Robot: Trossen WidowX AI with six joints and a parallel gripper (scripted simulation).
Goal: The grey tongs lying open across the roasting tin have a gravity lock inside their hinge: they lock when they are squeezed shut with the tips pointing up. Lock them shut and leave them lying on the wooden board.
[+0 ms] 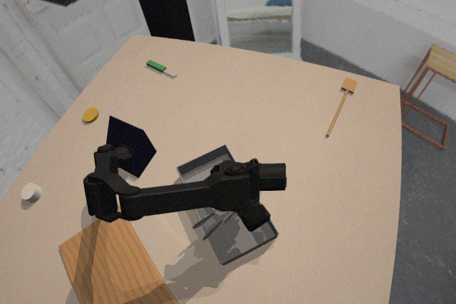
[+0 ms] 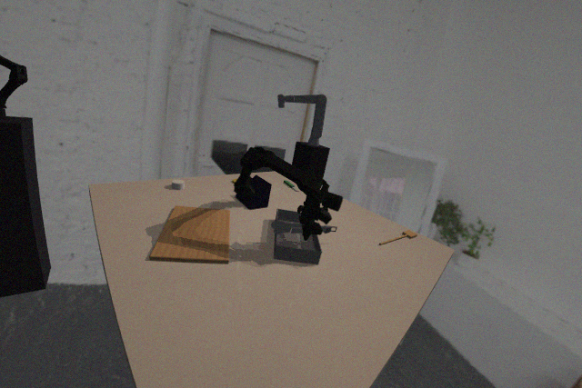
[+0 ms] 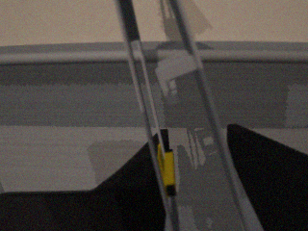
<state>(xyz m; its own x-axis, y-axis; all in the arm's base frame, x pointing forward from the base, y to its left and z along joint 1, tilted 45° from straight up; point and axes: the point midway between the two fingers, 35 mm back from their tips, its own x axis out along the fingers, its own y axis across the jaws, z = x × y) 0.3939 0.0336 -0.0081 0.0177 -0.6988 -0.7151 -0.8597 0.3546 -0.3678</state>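
Now: the grey roasting tin 40 mm behind my gripper tip and 10 mm to the right of it. Also, from my gripper tip: green-handled tool: 560 mm behind, 380 mm to the left, 20 mm below; yellow slider: 10 mm behind, 20 mm to the left, 40 mm above; wooden board: 220 mm behind, 350 mm to the right, 20 mm below.
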